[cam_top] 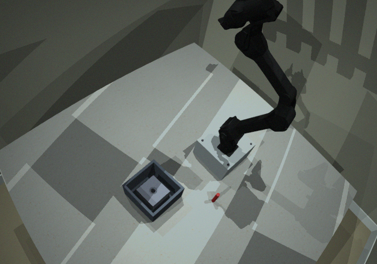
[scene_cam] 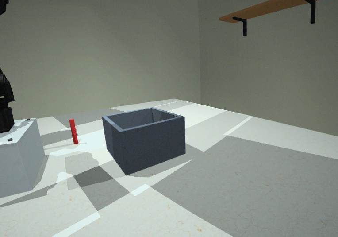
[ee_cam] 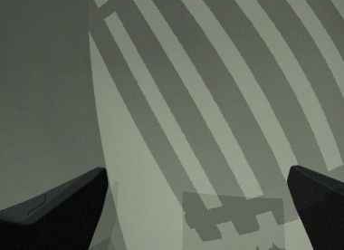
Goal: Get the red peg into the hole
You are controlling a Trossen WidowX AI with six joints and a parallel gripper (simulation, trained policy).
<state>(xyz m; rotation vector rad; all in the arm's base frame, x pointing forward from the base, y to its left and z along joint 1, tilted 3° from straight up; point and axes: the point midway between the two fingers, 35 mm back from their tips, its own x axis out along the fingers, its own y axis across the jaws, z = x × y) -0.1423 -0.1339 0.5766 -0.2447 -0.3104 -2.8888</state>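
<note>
Right now the red peg is 65 cm below my gripper tip, 33 cm ahead of it and 26 cm to the left of it. Also, from my gripper tip: box (66 cm below, 48 cm ahead, 7 cm to the left); then plate (65 cm below, 48 cm ahead, 7 cm to the left).
</note>
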